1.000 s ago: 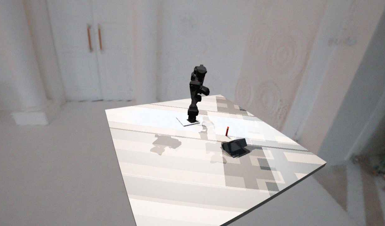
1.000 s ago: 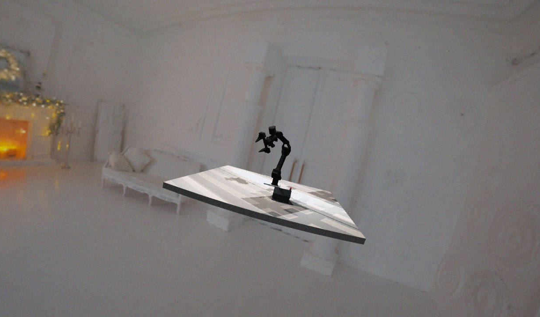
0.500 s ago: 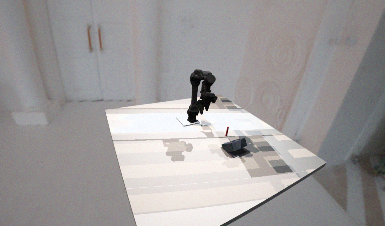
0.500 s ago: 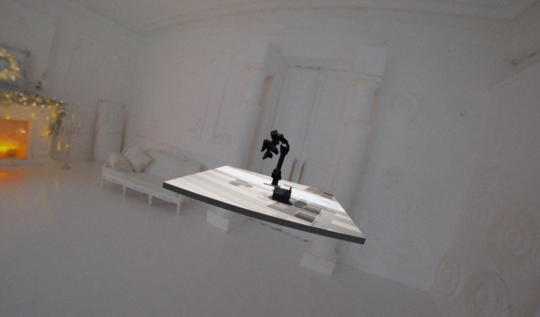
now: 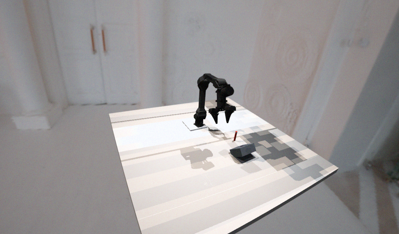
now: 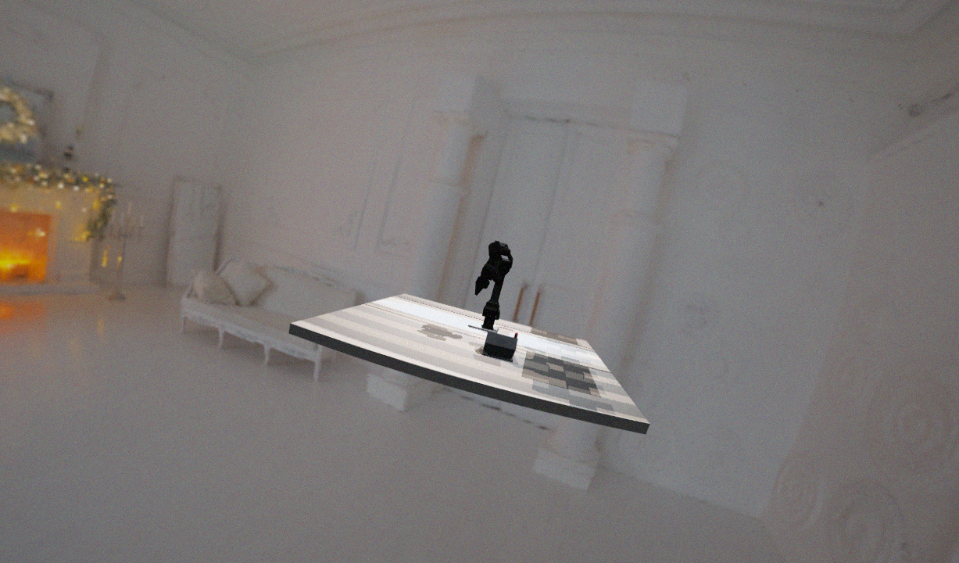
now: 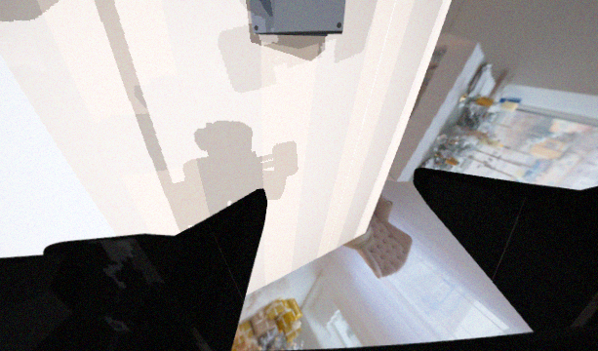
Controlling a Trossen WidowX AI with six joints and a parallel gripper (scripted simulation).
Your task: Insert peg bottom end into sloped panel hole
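My gripper tip is now 30 mm past the red round peg, 230 mm to the right of it and 180 mm above it. Also, from my gripper tip: grey sloped panel 110 mm ahead, 140 mm to the left, 200 mm below.
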